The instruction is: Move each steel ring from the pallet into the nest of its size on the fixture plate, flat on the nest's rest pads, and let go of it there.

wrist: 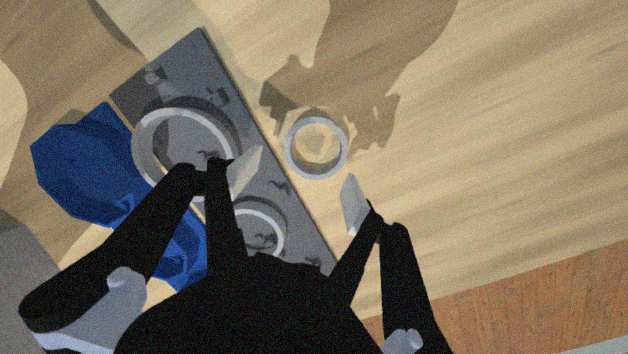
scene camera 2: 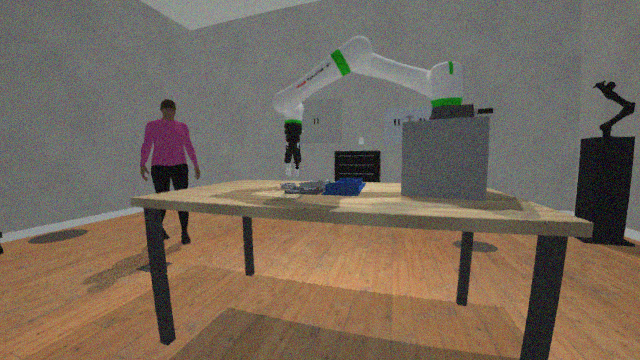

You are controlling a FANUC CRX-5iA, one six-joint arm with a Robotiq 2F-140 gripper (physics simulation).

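Seen in the pictures: gripper, fingertip midpoint: (wrist: 302,171) (scene camera 2: 292,175); arm's base at its link origin: (scene camera 2: 446,120).
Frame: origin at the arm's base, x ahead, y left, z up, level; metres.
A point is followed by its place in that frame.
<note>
The open gripper (scene camera 2: 292,171) {y 0.089, x 0.763, z -0.265 m} (wrist: 301,189) {y 0.089, x 0.763, z -0.265 m} hangs above the table with nothing between its fingers. A steel ring (wrist: 288,151) {y 0.108, x 0.745, z -0.308 m} lies on the table beside the long edge of the grey plate (wrist: 187,57) {y 0.255, x 0.660, z -0.321 m}, ahead of the fingertips in the wrist view. A large ring (wrist: 142,150) {y 0.168, x 0.565, z -0.289 m} sits on the plate at its edge toward the blue part. A smaller ring (wrist: 273,225) {y 0.010, x 0.688, z -0.295 m} sits farther along the plate, partly hidden by the gripper. The blue part (scene camera 2: 345,187) (wrist: 75,170), with angular pockets, stands along the plate's other side, partly hidden by a finger. The rings' seating on pads cannot be told.
A grey pedestal (scene camera 2: 445,157) {y 0.147, x 0.008, z -0.168 m} carries the arm on the wooden table (scene camera 2: 240,202) {y 0.534, x 0.719, z -0.333 m}. The table's edge crosses the lower right of the wrist view. A person in a pink top (scene camera 2: 167,142) stands behind the table at the left. A black cabinet (scene camera 2: 357,165) stands behind.
</note>
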